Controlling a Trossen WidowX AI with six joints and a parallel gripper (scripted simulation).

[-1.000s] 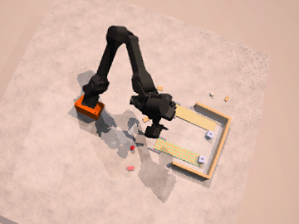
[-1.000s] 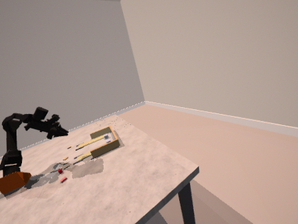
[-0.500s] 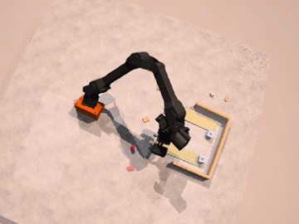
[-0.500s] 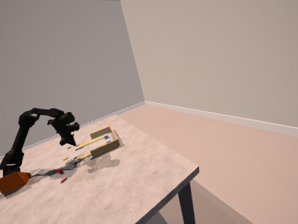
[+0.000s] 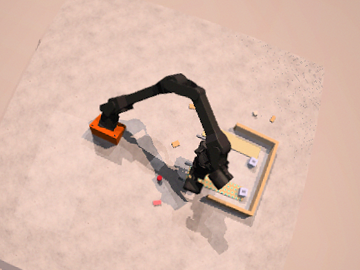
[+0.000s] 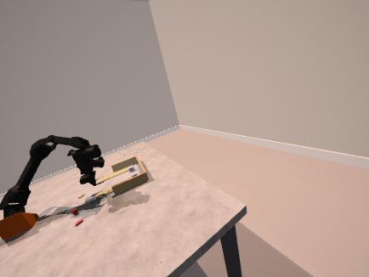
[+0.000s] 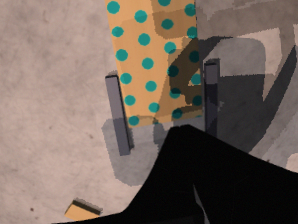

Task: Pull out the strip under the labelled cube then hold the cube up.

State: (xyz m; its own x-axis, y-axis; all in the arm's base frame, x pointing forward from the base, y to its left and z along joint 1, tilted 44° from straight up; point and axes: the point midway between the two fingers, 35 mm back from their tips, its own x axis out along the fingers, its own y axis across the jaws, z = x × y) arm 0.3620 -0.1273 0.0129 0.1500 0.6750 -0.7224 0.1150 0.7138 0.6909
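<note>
The dotted strip lies 10 cm ahead of my gripper tip, 1 cm to the right of it and 7 cm below it. The rest, counted from my gripper tip: pink block (11 cm behind, 14 cm to the right, 6 cm below); small tan block (10 cm behind, 10 cm to the left, 7 cm below).
</note>
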